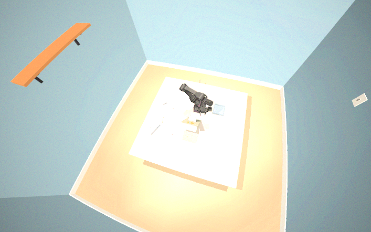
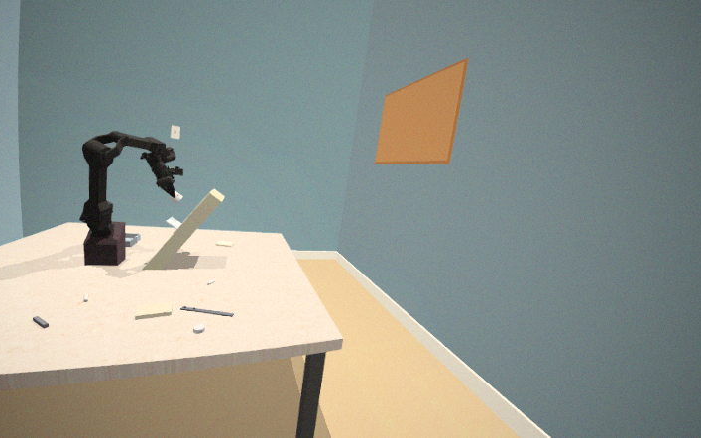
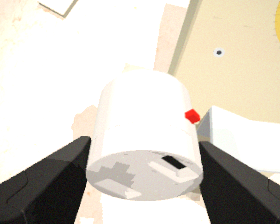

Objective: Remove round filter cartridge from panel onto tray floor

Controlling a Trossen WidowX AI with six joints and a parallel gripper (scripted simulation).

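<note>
The tray lies 30 cm behind my gripper tip, 28 cm below it and 17 cm to the left of it. Round my gripper tip: white filter cartridge (right at my gripper tip); cream service panel (11 cm below, 10 cm to the right, 8 cm ahead).
</note>
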